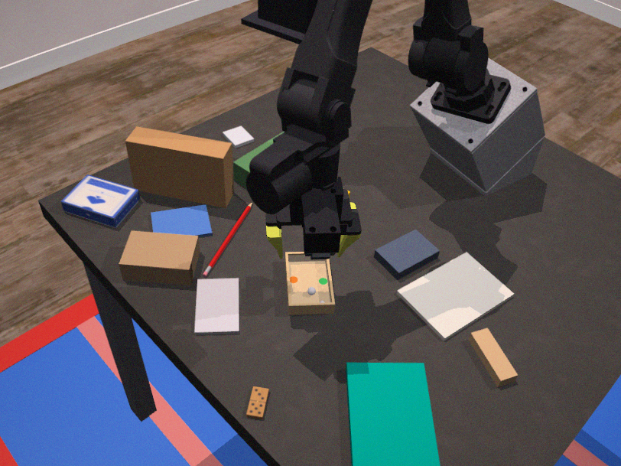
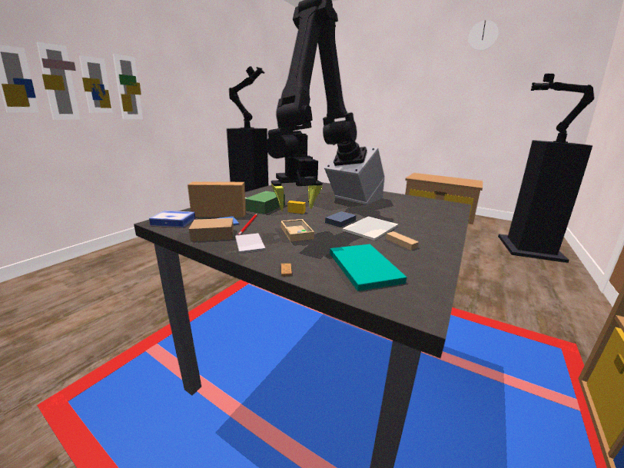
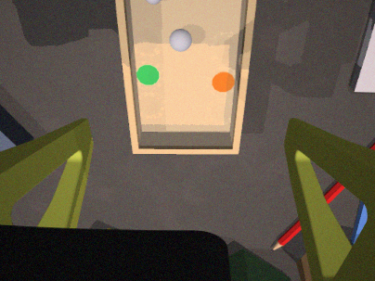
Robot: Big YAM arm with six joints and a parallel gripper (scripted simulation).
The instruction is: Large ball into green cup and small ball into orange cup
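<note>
My gripper is now 8 cm above the wooden puzzle. From my hand the other things lie so: white tile: 12 cm behind, 20 cm to the left, 8 cm below; yellow block: 18 cm behind, 7 cm to the right, 6 cm below; red pencil: 1 cm behind, 17 cm to the right, 8 cm below.
</note>
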